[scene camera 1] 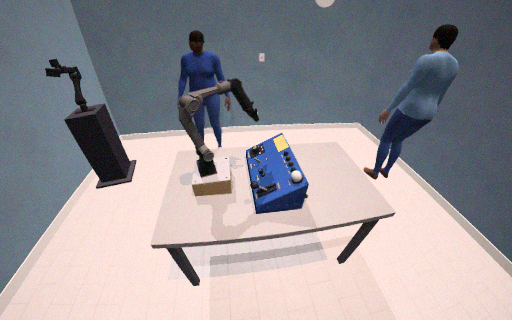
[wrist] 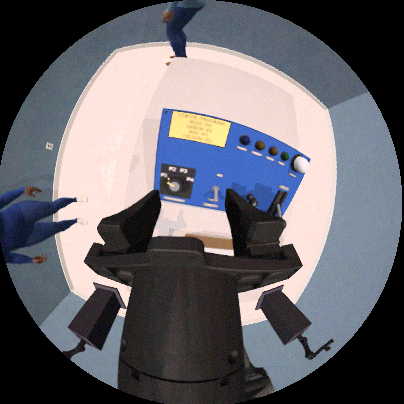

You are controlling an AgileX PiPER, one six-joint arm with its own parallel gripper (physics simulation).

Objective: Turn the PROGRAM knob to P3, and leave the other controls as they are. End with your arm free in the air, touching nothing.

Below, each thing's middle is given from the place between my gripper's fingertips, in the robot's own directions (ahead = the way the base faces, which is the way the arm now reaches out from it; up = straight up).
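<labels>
The blue control panel (scene camera 1: 283,176) is what I measure my gripper from: the gripper is now 70 mm short of the panel, 160 mm to the left of it and 240 mm above it.
</labels>
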